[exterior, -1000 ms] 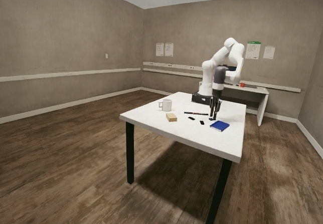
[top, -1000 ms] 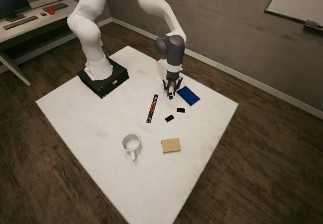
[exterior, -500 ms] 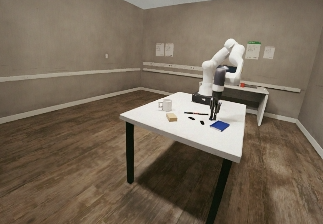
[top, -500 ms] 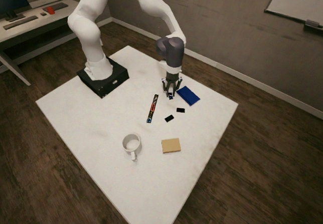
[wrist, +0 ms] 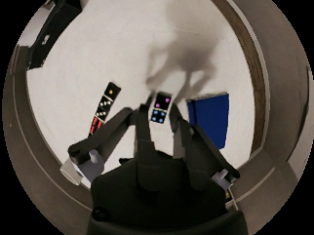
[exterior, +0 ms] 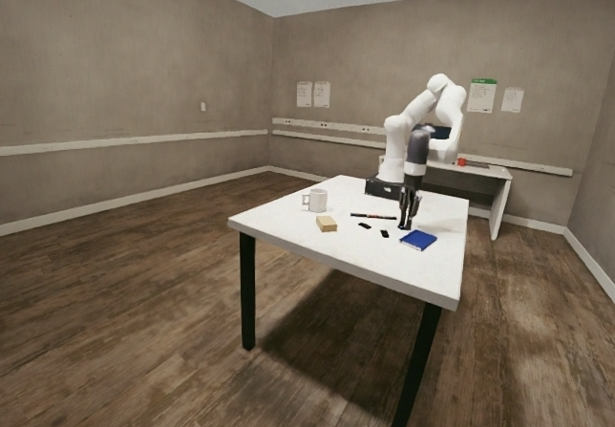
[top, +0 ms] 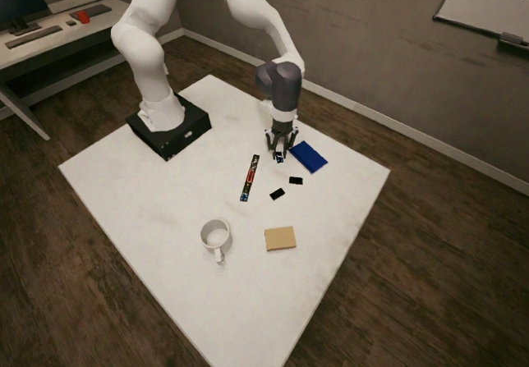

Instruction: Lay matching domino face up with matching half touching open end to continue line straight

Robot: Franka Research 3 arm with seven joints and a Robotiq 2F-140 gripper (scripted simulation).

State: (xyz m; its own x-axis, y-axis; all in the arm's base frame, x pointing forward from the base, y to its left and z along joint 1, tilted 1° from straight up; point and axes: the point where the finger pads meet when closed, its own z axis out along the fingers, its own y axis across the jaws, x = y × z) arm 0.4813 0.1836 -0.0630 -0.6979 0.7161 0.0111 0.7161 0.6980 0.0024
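My hand is 30 mm above the domino. Also, from my hand: tan block (200 mm ahead, 300 mm to the right, 20 mm below); then white mug (40 mm ahead, 430 mm to the right, 10 mm above).
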